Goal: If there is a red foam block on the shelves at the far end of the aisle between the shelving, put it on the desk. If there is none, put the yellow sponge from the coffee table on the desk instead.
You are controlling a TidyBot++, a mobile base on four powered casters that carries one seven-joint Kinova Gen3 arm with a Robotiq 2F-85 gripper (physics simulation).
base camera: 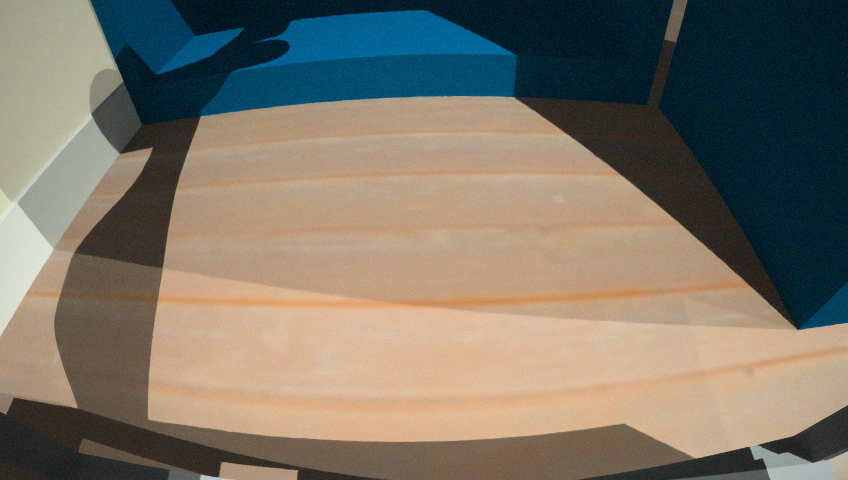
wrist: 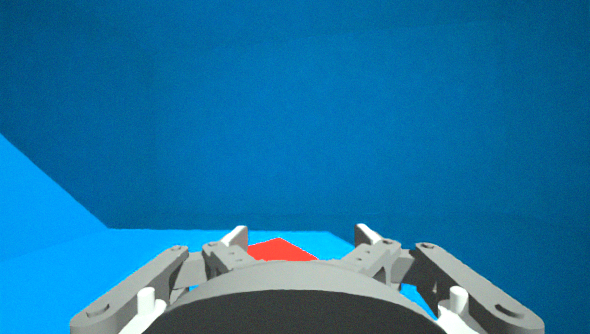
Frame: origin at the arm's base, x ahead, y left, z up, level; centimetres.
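Where they show: gripper, fingertip midpoint: (wrist: 300, 237).
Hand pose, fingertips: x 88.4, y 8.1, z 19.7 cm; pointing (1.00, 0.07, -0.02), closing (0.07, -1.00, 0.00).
After its pixels a point has its place.
A red block (wrist: 281, 250) {x 89.3, y 9.8, z 18.2 cm} lies on the bright blue shelf board (wrist: 150, 245) {x 100.0, y 32.6, z 13.7 cm} in the wrist view, low in the middle. Its far corner and upper face show; the rest is hidden behind the gripper's body. My gripper (wrist: 300, 237) {x 88.4, y 8.1, z 19.7 cm} is open and holds nothing. The red block shows in the gap between its fingers, nearer the left finger. How far the fingertips are above or before the block cannot be told. The desk, the coffee table and the yellow sponge do not show in these views.
Dark blue shelf walls (wrist: 310, 125) {x 119.5, y 7.7, z 34.9 cm} rise behind and beside the board. In the base camera view, a blue shelf unit (base camera: 368, 80) {x 74.1, y 8.8, z -36.3 cm} stands ahead on the wood floor (base camera: 416, 208) {x 48.0, y 1.4, z -39.7 cm}, another blue panel (base camera: 767, 148) {x 46.6, y -40.8, z -28.7 cm} at the right, and a cream wall (base camera: 47, 77) {x 60.1, y 54.4, z -21.4 cm} at the left.
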